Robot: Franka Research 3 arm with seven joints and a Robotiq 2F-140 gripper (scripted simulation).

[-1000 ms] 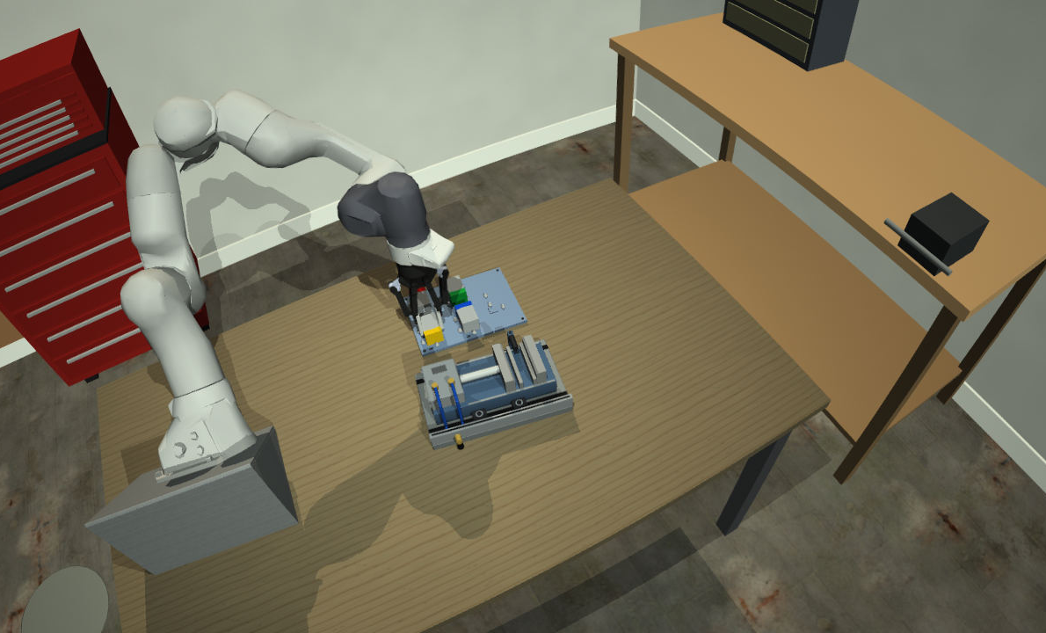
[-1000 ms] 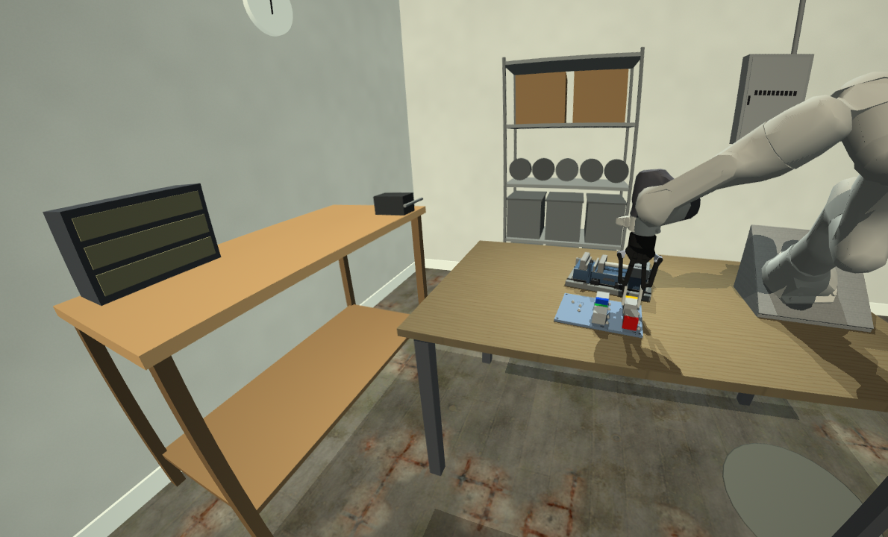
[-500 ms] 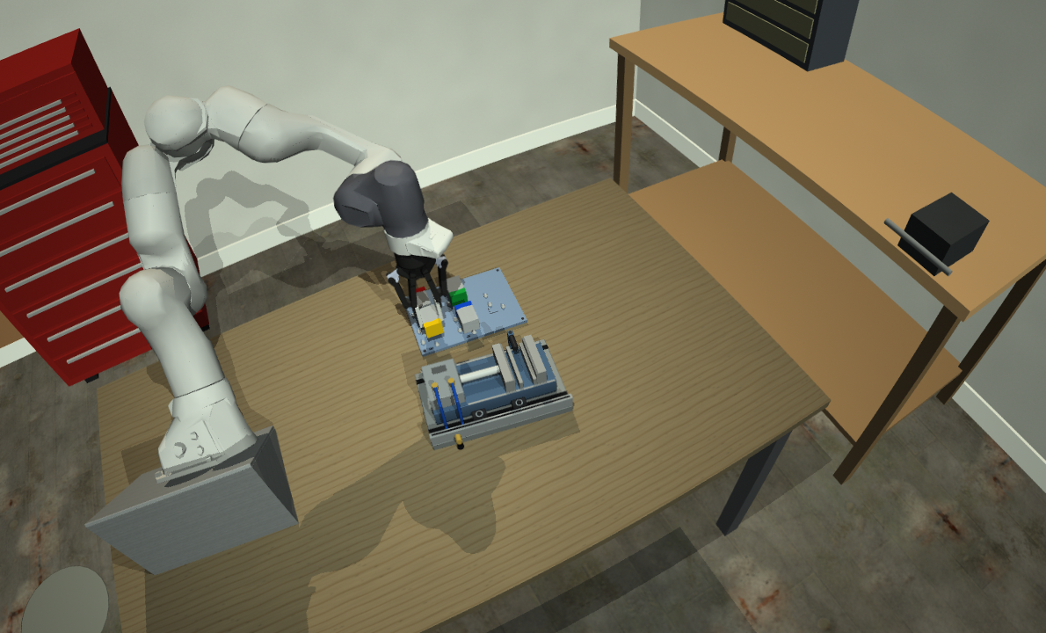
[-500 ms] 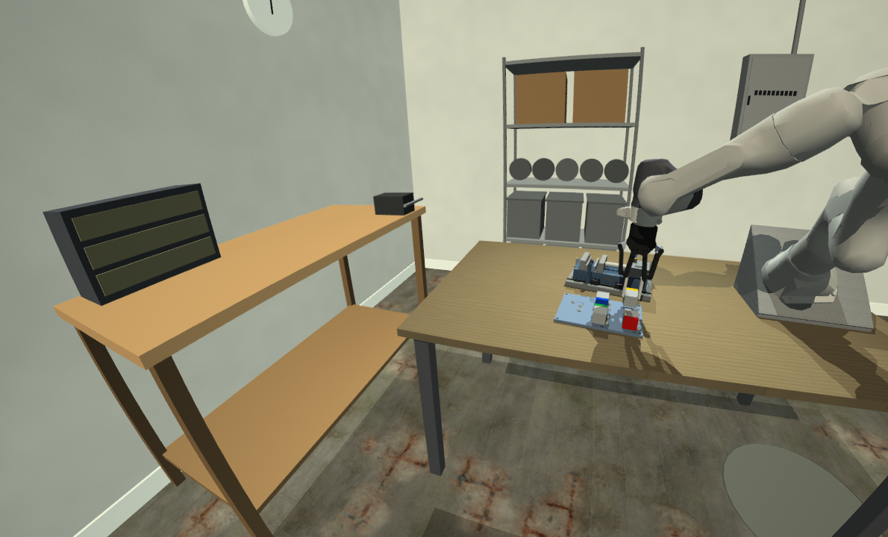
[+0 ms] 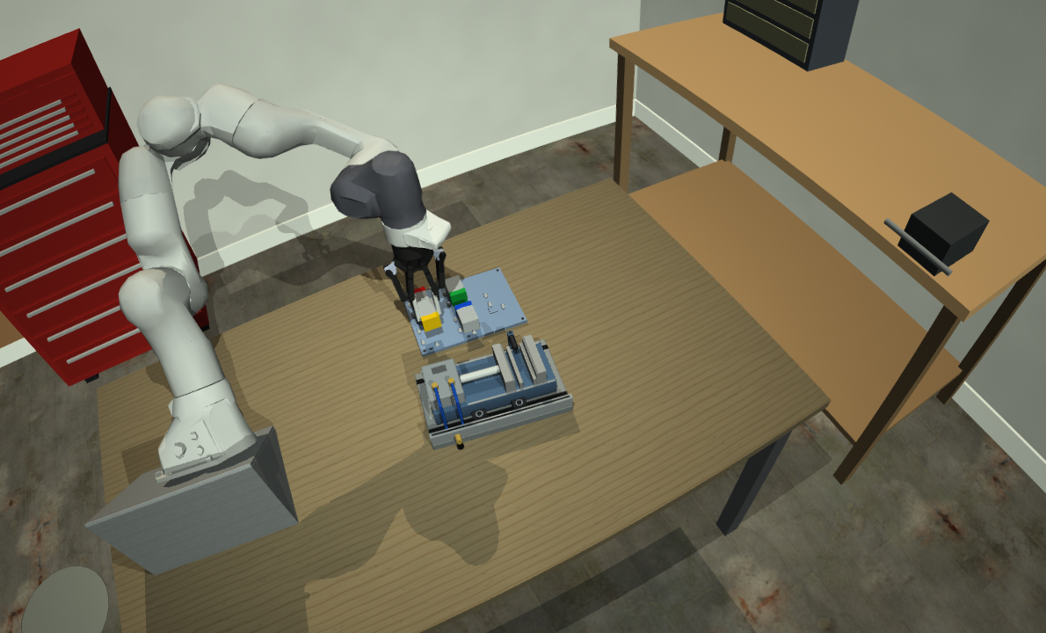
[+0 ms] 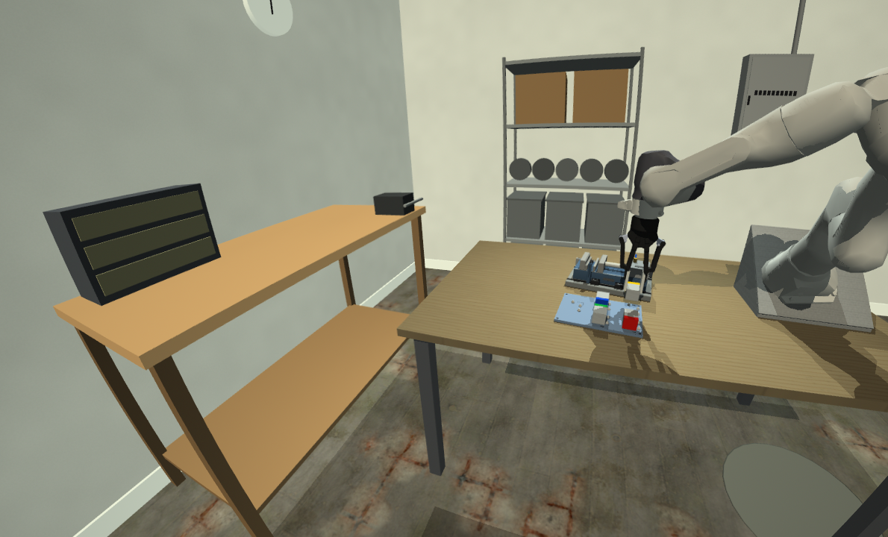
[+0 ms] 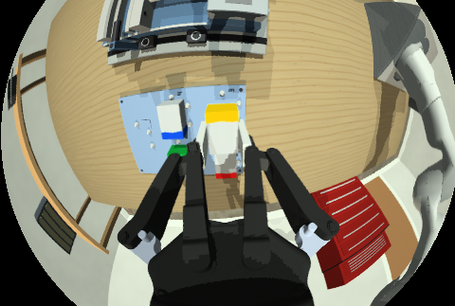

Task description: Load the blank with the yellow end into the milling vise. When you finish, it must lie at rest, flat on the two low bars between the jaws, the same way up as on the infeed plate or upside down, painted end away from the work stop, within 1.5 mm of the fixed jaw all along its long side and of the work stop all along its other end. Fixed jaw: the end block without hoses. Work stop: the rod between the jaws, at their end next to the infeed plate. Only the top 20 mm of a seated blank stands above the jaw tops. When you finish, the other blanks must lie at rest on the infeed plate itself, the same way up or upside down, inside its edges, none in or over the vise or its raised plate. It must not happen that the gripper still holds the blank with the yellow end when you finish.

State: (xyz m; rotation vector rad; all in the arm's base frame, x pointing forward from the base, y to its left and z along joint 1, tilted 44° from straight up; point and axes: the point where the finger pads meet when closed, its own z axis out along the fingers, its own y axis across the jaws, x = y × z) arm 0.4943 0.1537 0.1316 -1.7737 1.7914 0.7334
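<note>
Now: hand 140 mm short of the work stop, 170 mm to the left of it and 20 mm above it. Also, from my hand: red-ended blank: 90 mm to the left, 90 mm below; green-ended blank: 90 mm ahead, 90 mm to the left, 90 mm below; blue-ended blank: 90 mm ahead, 90 mm below.
</note>
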